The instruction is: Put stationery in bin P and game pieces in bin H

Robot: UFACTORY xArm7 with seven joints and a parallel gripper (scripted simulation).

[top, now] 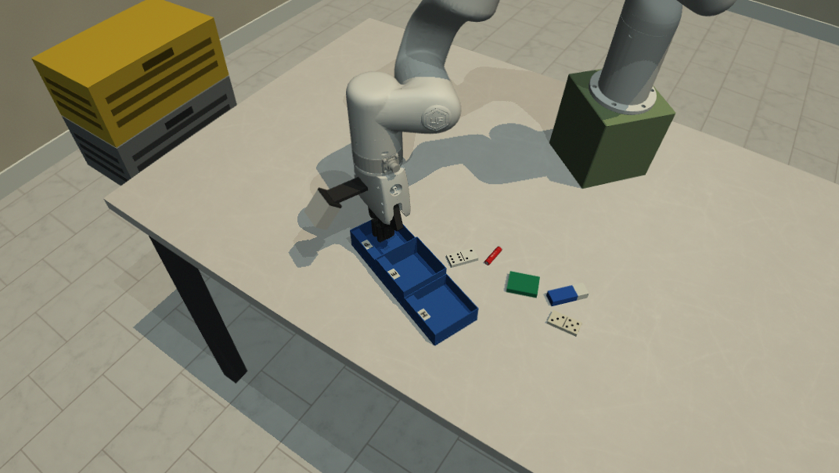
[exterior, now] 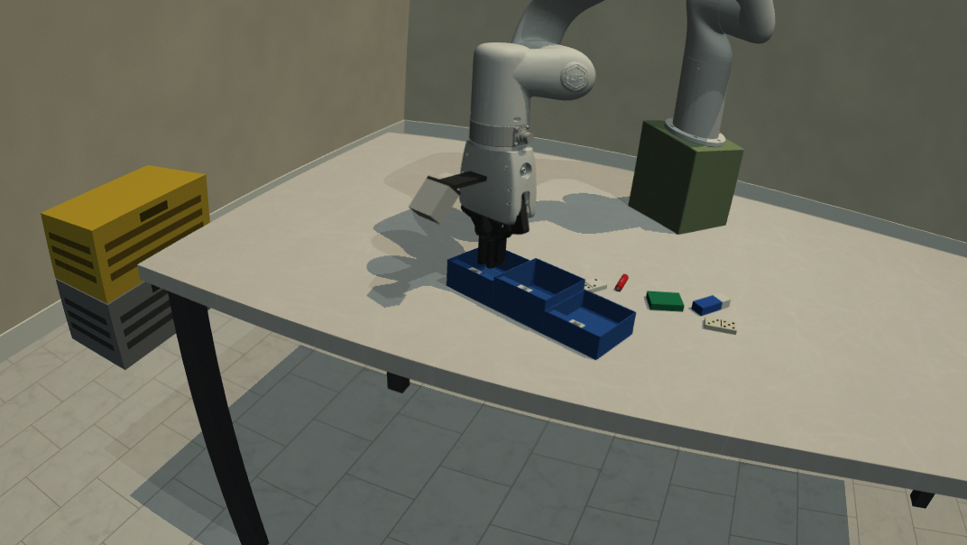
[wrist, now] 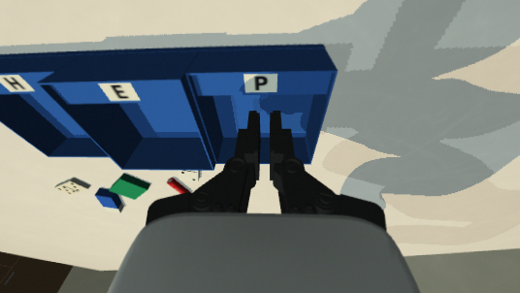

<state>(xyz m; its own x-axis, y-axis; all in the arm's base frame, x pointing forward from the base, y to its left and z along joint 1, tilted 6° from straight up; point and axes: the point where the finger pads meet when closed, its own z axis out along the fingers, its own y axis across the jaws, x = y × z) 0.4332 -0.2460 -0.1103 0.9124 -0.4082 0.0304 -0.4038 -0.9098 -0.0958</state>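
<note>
The blue three-part bin lies 40 mm ahead of my hand, 80 mm to the left of it and 30 mm below it. Round my hand: blue-and-white eraser: 70 mm behind, 320 mm to the left, 50 mm below; red cylinder: 80 mm behind, 170 mm to the left, 50 mm below; green block: 50 mm behind, 240 mm to the left, 50 mm below.
</note>
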